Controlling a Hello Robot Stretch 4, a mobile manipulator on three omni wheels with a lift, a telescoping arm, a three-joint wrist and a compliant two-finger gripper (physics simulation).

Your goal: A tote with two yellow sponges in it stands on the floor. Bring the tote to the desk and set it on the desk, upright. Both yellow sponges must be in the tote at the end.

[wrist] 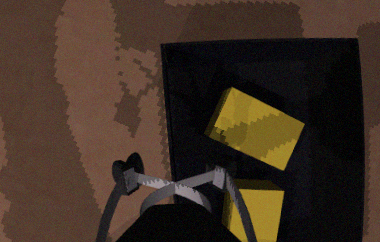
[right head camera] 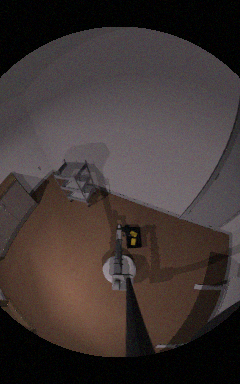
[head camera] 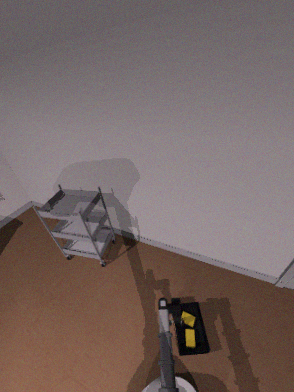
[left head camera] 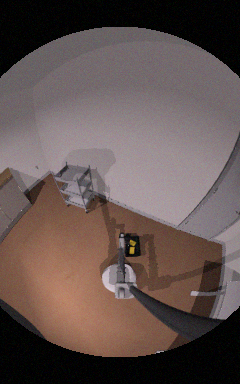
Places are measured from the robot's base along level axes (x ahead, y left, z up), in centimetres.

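Pixels of known places: gripper, fingertip midpoint: (wrist: 174, 165) (right head camera: 126, 235) (head camera: 175, 323) (left head camera: 125, 244).
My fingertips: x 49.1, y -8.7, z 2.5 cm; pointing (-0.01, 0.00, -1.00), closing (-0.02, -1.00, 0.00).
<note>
Ahead of a thing's pixels: the offset from my fingertips to its top centre. "spot": to the spot under its first point.
The black tote {dx -2.6, dy -9.8, dz +4.8 cm} (head camera: 201, 330) (left head camera: 138, 240) (right head camera: 138, 240) (wrist: 260, 49) stands upright on the floor. One yellow sponge {dx +3.4, dy -9.8, dz -0.4 cm} (head camera: 188, 319) (right head camera: 133, 233) (wrist: 257, 129) lies turned at an angle inside it. The other yellow sponge {dx -8.7, dy -9.3, dz -0.4 cm} (head camera: 190, 338) (right head camera: 133, 242) (wrist: 257, 212) lies straighter below it in the wrist view, partly cut off by the frame edge. My gripper (wrist: 174, 165) is open and empty, its fingers on either side of the tote's left wall in the wrist view. Its height against the rim is hard to tell. I cannot clearly identify the desk.
A grey three-shelf cart {spot: dx +81.1, dy +82.2, dz +61.1 cm} (head camera: 77, 201) (left head camera: 77, 172) stands by the wall at the left. A cabinet-like piece with a brown top (left head camera: 11, 202) (right head camera: 17, 204) is at the far left. White bars (left head camera: 202, 293) (right head camera: 207, 287) show at the right edge.
</note>
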